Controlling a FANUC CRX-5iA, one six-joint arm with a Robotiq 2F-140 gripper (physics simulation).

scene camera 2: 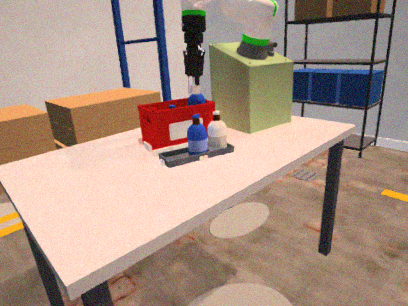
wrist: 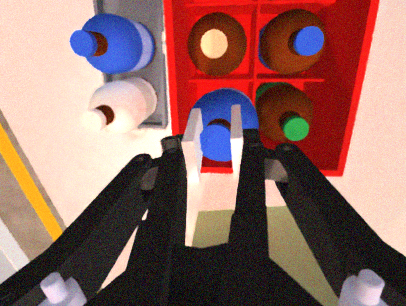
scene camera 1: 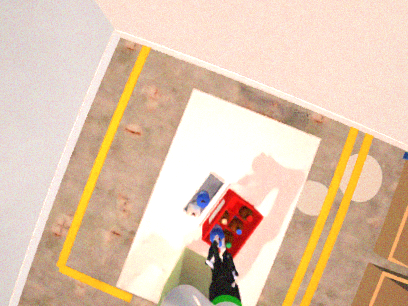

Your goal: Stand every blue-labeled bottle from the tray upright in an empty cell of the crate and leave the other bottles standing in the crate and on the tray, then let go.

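Places are measured from the arm's base along level axes (x back, y right, z up), in centimetres.
Pixels of known places: gripper, fingertip midpoint: (scene camera 2: 193,93) (wrist: 217,122) (scene camera 1: 218,238); arm's base, link origin: (scene camera 2: 251,54).
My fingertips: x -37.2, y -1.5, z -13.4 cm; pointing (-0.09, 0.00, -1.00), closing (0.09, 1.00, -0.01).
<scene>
Ahead of a thing's pixels: the offset from my fingertips to its top centre. "spot": to the spot under its first point. Level surfaces: height alone.
My gripper (scene camera 1: 216,241) (scene camera 2: 194,86) (wrist: 217,122) points down, shut on the cap and neck of a blue bottle @[dz +3.6, dx +1.4, dy +0.2 cm] (scene camera 1: 216,232) (scene camera 2: 196,99) (wrist: 225,104). This bottle is nearly upright, with its lower part inside a corner cell of the red crate @[dz -3.7, dx -6.7, dy -1.0 cm] (scene camera 1: 231,196) (scene camera 2: 154,131) (wrist: 361,90); its base is hidden. Another blue bottle @[dz -5.2, dx -9.6, dy -13.0 cm] (scene camera 1: 202,199) (scene camera 2: 197,134) (wrist: 116,45) stands on the grey tray @[spot: dz -20.7, dx -21.2, dy -10.2 cm] (scene camera 1: 215,181) (scene camera 2: 172,159) (wrist: 140,9), beside a white bottle @[dz -5.2, dx -1.4, dy -15.0 cm] (scene camera 2: 217,131) (wrist: 122,105). Brown bottles with cream @[dz -4.9, dx -6.6, dy +0.6 cm] (wrist: 214,44), blue @[dz -4.9, dx -5.1, dy +9.6 cm] (wrist: 309,41) and green @[dz -4.9, dx +3.5, dy +7.8 cm] (wrist: 296,128) caps stand in other crate cells.
The tray lies along the crate's long side on the white table @[dz -21.2 cm] (scene camera 1: 225,125) (scene camera 2: 125,200). The green robot pedestal (scene camera 2: 250,92) stands behind the table edge near the crate. A brown bottle with a red cap @[dz -4.9, dx -13.4, dy +11.6 cm] (scene camera 1: 249,218) stands in the crate's far part.
</scene>
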